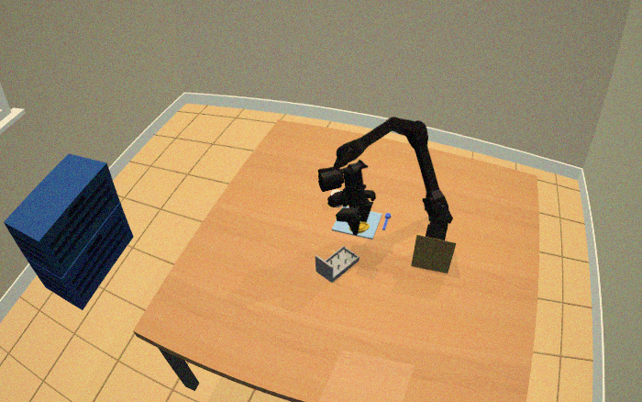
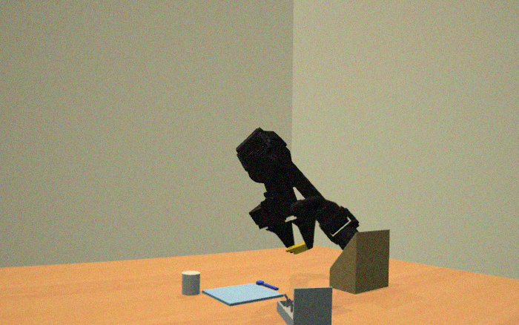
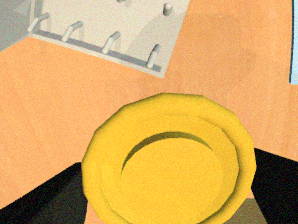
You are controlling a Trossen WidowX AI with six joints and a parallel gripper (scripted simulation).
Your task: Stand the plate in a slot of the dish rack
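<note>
Now: the grey dish rack 5 cm ahead of my gripper tip, 7 cm to the left of it and 10 cm below it. From my gripper tip the other things lie so: yellow plate (1 cm above); blue spoon (4 cm behind, 20 cm to the right, 12 cm below); light blue mat (6 cm ahead, 15 cm to the right, 12 cm below).
</note>
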